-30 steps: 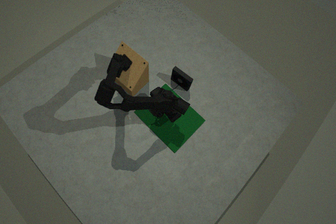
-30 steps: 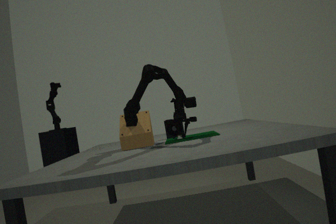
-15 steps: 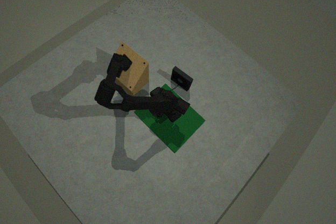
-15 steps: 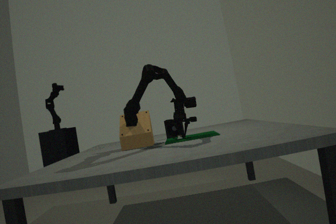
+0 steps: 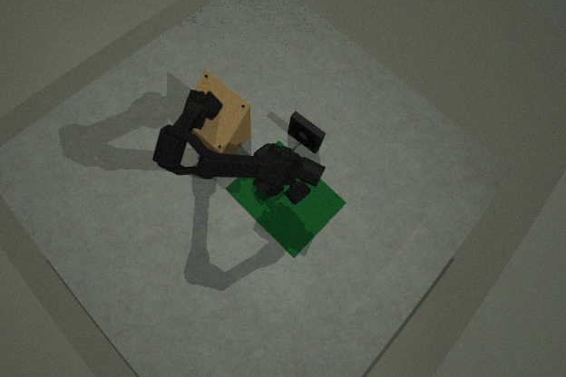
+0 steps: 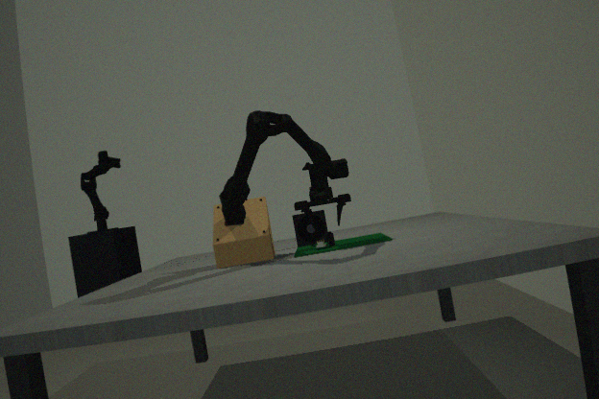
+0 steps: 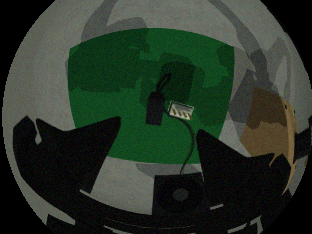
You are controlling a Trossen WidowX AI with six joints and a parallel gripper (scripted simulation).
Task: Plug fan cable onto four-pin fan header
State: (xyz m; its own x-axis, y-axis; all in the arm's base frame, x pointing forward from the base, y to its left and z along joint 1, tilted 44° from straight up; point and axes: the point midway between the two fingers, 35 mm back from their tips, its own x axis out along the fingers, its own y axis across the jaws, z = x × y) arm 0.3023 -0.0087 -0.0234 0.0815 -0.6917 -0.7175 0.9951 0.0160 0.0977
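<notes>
Right now the dark plug is 4 cm below my gripper tip, 1 cm to the right of it and 1 cm ahead of it. The rest, counted from my gripper tip: black fan: 17 cm to the left, 6 cm behind; green board: 8 cm below, 4 cm ahead.
</notes>
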